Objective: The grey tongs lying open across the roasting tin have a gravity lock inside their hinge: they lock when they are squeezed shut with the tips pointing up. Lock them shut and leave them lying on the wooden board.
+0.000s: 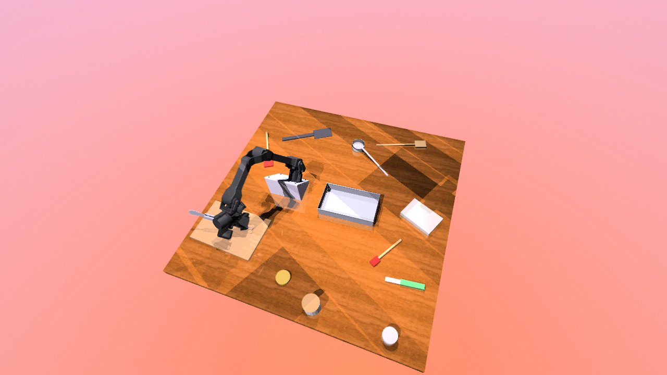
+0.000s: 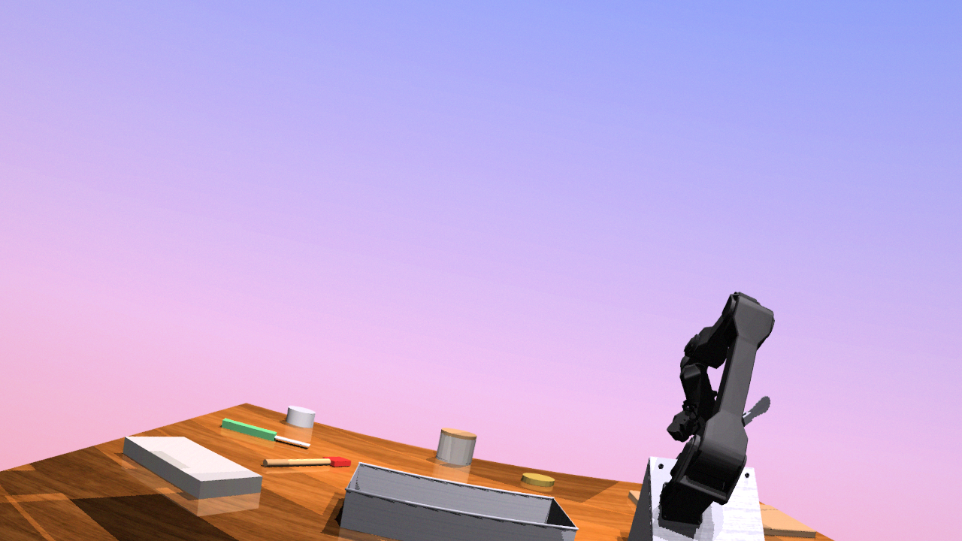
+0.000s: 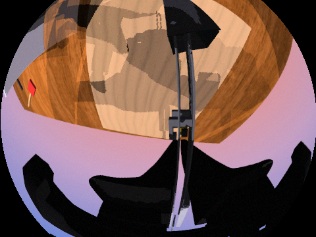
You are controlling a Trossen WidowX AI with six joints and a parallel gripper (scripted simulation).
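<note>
Right now my gripper tip is 30 mm past the wooden board, 30 mm to the right of it and 120 mm above it. The rest, counted from my gripper tip: grey roasting tin 520 mm ahead, 370 mm to the left, 100 mm below; then cork-topped jar 540 mm ahead, 180 mm to the right, 90 mm below; then dark spatula 110 mm ahead, 790 mm to the left, 120 mm below.
</note>
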